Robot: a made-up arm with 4 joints.
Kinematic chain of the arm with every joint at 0, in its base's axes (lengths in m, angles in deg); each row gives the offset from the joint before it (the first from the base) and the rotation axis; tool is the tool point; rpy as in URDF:
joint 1: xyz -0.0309 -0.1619 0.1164 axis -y
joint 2: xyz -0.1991 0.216 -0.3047 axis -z
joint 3: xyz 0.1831 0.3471 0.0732 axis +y
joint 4: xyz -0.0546 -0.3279 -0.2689 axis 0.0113 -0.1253 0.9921
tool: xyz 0.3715 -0.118 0.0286 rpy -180 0 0
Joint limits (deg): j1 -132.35..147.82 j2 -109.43..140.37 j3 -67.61..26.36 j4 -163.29..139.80
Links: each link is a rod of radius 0.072 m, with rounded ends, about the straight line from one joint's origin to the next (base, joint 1, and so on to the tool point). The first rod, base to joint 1, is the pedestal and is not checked.
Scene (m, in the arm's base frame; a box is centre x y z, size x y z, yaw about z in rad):
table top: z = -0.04
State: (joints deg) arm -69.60 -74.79 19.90 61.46
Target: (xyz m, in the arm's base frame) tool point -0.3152 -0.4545 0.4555
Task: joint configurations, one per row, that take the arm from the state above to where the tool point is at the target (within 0.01 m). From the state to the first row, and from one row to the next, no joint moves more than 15 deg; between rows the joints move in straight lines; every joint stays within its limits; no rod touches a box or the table.
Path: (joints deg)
1: -79.01 -61.32 18.17 57.91
2: -88.41 -47.85 16.43 54.35
3: -97.82 -34.38 14.70 50.80
4: -107.22 -20.91 12.96 47.24
5: -116.63 -7.45 11.23 43.69
6: -119.77 4.52 7.17 31.62
7: -122.92 16.48 3.11 19.54
8: -126.06 28.44 -0.94 7.47
9: -129.21 40.40 -5.00 -4.60
10: -132.35 52.36 -9.06 -16.67

